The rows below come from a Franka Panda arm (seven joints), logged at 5 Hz.
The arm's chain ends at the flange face. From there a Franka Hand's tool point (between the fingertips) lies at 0.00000 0.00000 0.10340 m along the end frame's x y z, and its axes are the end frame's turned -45 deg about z.
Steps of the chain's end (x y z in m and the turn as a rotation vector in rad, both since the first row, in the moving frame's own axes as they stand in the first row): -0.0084 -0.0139 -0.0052 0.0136 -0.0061 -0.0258; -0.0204 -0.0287 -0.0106 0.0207 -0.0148 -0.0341; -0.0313 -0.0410 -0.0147 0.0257 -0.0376 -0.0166; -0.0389 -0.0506 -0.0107 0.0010 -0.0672 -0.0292; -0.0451 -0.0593 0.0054 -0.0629 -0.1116 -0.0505; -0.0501 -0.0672 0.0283 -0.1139 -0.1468 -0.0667; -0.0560 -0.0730 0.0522 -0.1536 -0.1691 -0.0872
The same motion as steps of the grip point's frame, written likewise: 0.0044 -0.0172 -0.0052 0.0139 0.0053 -0.0258; 0.0063 -0.0373 -0.0106 0.0251 0.0042 -0.0341; 0.0060 -0.0557 -0.0148 0.0448 -0.0084 -0.0166; 0.0034 -0.0682 -0.0109 0.0482 -0.0468 -0.0292; -0.0028 -0.0770 0.0046 0.0344 -0.1234 -0.0505; -0.0069 -0.0847 0.0265 0.0233 -0.1843 -0.0667; -0.0114 -0.0913 0.0495 0.0110 -0.2282 -0.0872
